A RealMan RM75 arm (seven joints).
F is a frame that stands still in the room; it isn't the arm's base.
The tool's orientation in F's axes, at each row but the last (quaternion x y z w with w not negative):
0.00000, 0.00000, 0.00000, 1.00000
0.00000, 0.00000, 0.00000, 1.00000
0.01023, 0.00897, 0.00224, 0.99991
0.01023, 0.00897, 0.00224, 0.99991
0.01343, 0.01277, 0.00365, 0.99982
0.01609, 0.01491, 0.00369, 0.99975
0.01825, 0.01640, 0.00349, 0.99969
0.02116, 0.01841, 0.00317, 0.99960
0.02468, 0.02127, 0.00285, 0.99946
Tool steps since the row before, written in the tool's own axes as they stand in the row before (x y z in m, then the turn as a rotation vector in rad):
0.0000, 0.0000, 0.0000, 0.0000, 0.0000, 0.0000
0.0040, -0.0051, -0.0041, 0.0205, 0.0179, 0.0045
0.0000, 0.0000, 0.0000, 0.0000, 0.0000, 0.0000
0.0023, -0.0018, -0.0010, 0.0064, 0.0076, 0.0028
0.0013, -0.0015, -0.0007, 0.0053, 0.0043, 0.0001
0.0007, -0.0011, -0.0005, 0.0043, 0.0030, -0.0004
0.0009, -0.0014, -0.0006, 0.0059, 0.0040, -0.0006
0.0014, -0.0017, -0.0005, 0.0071, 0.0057, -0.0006
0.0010, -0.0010, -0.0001, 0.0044, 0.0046, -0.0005
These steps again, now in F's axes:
0.0000, 0.0000, 0.0000, 0.0000, 0.0000, 0.0000
0.0040, -0.0051, -0.0041, 0.0205, 0.0179, 0.0045
0.0000, 0.0000, 0.0000, 0.0000, 0.0000, 0.0000
0.0023, -0.0018, -0.0011, 0.0064, 0.0076, 0.0028
0.0013, -0.0015, -0.0008, 0.0053, 0.0043, 0.0001
0.0007, -0.0011, -0.0006, 0.0043, 0.0030, -0.0004
0.0009, -0.0014, -0.0007, 0.0059, 0.0041, -0.0006
0.0014, -0.0017, -0.0006, 0.0070, 0.0058, -0.0006
0.0010, -0.0010, -0.0002, 0.0044, 0.0046, -0.0005

